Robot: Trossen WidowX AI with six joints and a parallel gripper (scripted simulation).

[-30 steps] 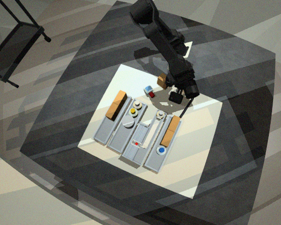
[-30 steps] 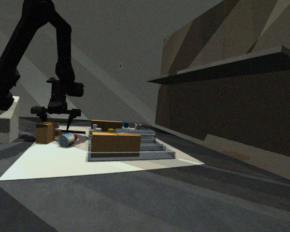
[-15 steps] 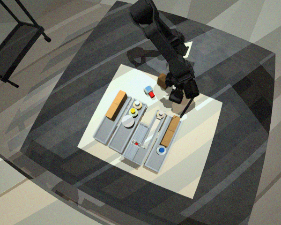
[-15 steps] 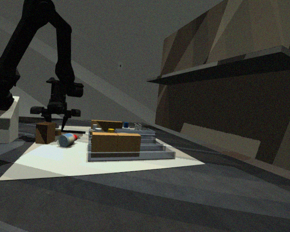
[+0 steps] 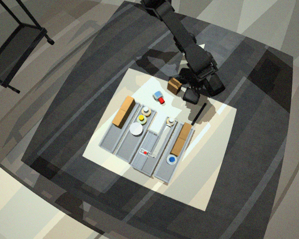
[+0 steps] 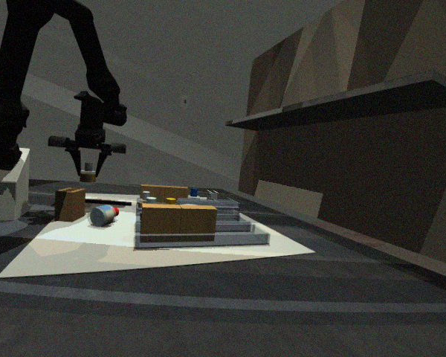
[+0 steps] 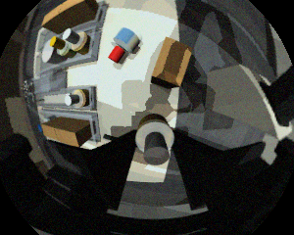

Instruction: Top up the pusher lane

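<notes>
Now: the brown box 90 mm to the right of my gripper tip, 60 mm below it and 20 mm behind it. The rest, counted from my gripper tip: sprung lane 310 mm ahead, 80 mm below, 60 mm to the right; then red mark 340 mm ahead, 70 mm to the right, 20 mm below; then black rod 90 mm below, 80 mm to the left, 50 mm ahead.
</notes>
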